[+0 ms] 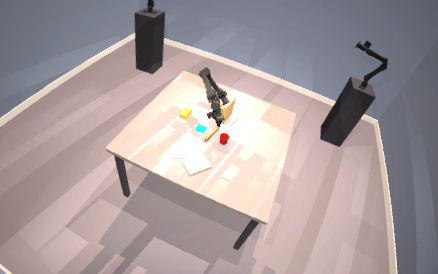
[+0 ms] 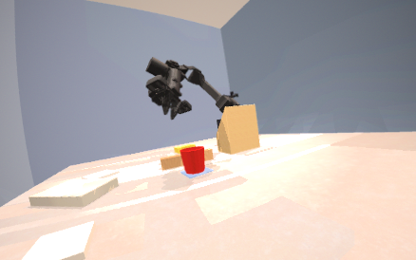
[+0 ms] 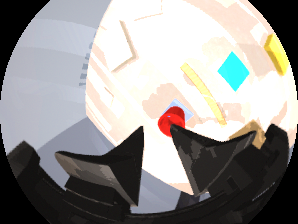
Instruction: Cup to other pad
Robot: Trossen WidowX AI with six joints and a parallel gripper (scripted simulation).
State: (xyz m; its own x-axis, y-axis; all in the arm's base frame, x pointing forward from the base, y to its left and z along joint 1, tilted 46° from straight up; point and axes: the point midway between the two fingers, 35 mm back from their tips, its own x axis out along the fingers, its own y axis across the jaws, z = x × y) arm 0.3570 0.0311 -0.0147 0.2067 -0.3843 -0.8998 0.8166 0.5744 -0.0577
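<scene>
Now: gripper tip 14 cm above the red cup, 6 cm to the right of it and 3 cm past it. Round my gripper tip: cyan pad (19 cm below, 16 cm to the right, 9 cm behind); thin wooden bar (17 cm below, 7 cm behind, 5 cm to the right).
</scene>
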